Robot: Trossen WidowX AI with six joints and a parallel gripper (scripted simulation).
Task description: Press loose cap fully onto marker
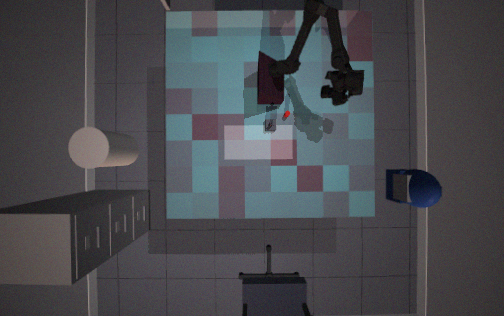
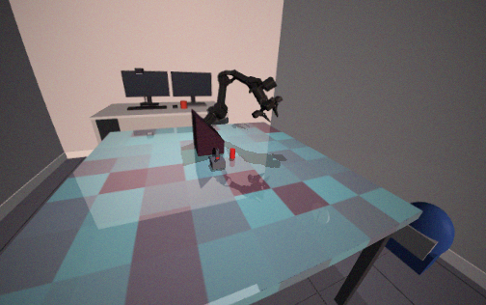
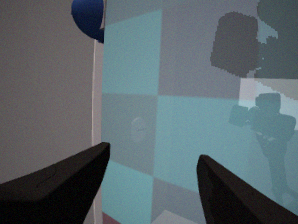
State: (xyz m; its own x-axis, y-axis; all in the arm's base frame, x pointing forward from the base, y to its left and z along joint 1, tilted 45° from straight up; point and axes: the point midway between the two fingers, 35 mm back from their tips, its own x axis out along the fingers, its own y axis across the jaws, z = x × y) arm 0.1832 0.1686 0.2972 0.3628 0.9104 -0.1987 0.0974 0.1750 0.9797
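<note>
The red cap is 20 mm ahead of my gripper tip, 270 mm to the right of it and 160 mm below it. Round my gripper tip: holder block 70 mm ahead, 380 mm to the right, 170 mm below; marker 70 mm ahead, 380 mm to the right, 120 mm below.
</note>
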